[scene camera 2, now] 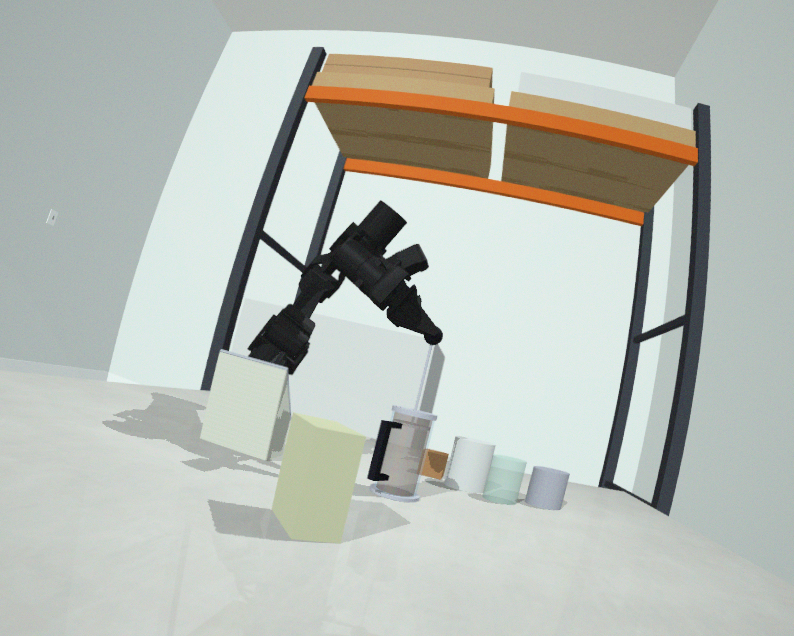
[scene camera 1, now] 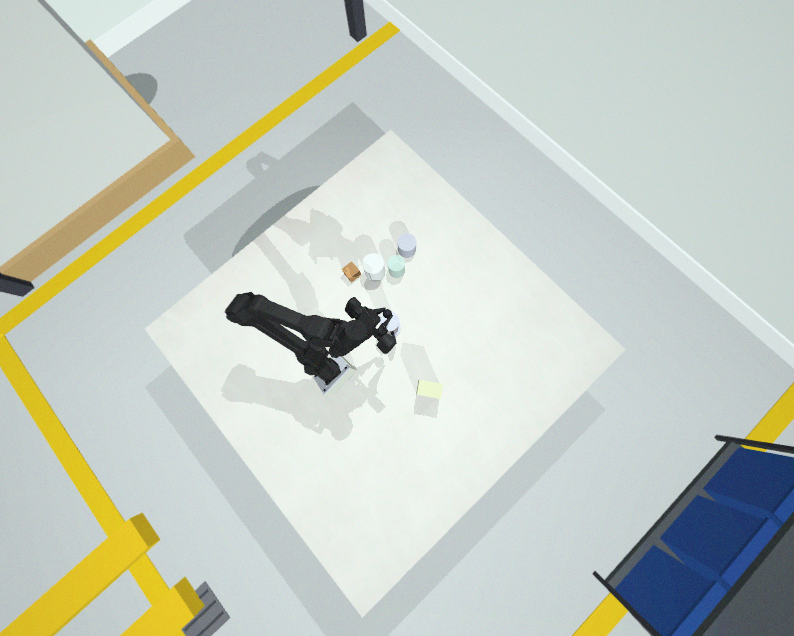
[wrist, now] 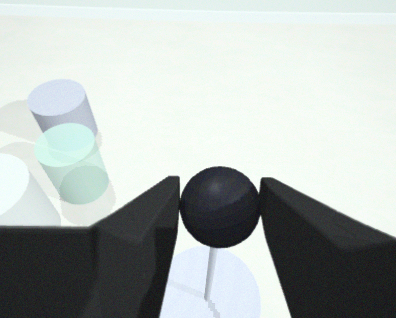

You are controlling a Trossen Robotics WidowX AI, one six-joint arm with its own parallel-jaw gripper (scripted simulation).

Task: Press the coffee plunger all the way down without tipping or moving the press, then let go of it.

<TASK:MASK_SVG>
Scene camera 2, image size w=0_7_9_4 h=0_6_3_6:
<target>my gripper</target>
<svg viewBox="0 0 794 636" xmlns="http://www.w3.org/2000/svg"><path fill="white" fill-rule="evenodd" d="M360 265L352 278L352 283L382 311L389 306L387 318L397 328L400 326L423 335L424 332L432 336L436 336L439 333L439 329L421 307L422 300L420 295L417 295L415 284L409 288L405 280L408 282L411 280L411 275L429 268L428 260L419 244L412 245L387 258L382 254L379 255L380 257L372 256Z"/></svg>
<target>coffee press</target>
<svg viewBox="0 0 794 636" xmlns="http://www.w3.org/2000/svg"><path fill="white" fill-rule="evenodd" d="M437 326L439 333L436 336L424 332L424 339L430 344L415 410L393 405L390 421L381 420L378 430L378 438L367 479L375 481L374 484L369 486L371 492L391 500L411 503L418 502L420 498L417 494L437 415L417 410L432 345L439 344L443 339L443 332Z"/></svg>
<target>white cup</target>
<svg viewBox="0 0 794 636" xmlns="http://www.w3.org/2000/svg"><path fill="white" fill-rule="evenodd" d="M455 436L443 484L468 493L483 493L486 479L489 475L495 444L475 438Z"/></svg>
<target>pale yellow box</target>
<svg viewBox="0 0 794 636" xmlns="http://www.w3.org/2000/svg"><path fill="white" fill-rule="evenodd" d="M293 413L286 439L287 443L283 452L281 469L278 475L272 511L291 539L341 544L340 541L345 529L344 526L349 512L348 509L354 491L353 488L366 436L337 421Z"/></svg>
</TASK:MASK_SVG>
